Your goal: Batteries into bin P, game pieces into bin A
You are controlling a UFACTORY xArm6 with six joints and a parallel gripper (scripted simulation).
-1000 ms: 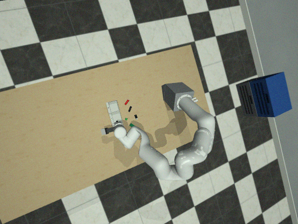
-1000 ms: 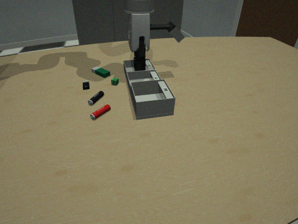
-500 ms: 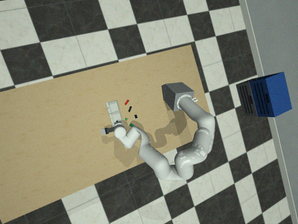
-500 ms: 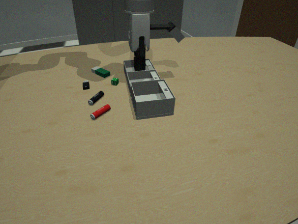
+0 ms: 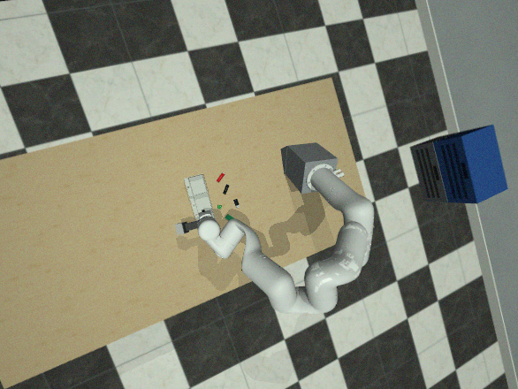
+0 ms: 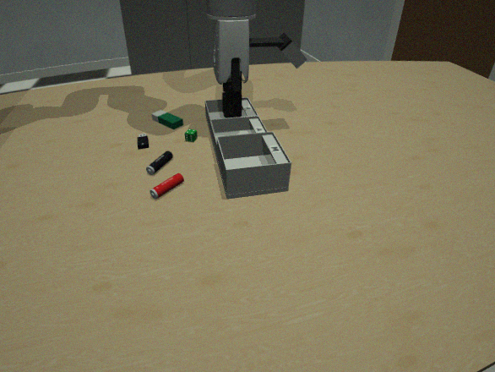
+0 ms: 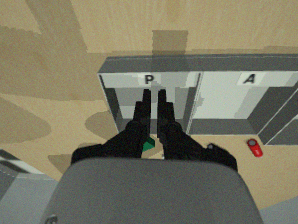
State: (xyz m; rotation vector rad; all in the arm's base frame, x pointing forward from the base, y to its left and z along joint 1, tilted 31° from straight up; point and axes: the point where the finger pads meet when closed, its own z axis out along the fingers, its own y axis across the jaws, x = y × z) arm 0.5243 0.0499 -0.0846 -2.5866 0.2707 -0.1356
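My gripper is now 8 cm past the green die, 3 cm to the left of it and 3 cm above it. Also, from my hand: bin: 8 cm to the right, 2 cm below, 1 cm behind; then black USB stick: 16 cm behind, 4 cm below, 1 cm to the right; then white eraser: 12 cm behind, 5 cm to the left, 3 cm below.
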